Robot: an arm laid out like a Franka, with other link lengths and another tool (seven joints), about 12 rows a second.
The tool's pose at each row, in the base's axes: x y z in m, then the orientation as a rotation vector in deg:
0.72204 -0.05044 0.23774 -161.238 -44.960 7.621
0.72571 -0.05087 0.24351 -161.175 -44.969 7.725
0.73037 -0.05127 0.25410 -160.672 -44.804 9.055
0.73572 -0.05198 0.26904 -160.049 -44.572 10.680
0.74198 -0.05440 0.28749 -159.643 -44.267 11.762
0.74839 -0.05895 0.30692 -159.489 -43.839 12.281
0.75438 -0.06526 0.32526 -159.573 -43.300 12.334
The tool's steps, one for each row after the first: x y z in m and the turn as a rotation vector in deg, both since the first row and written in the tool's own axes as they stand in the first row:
0.00274 0.00086 -0.00622 0.071 -0.057 -0.012
0.00621 0.00108 -0.01726 0.766 -0.813 0.083
0.00998 0.00089 -0.03269 1.620 -1.740 0.218
0.01353 0.00177 -0.05198 2.214 -2.344 0.408
0.01608 0.00428 -0.07263 2.534 -2.605 0.690
0.01738 0.00830 -0.09249 2.605 -2.584 1.061

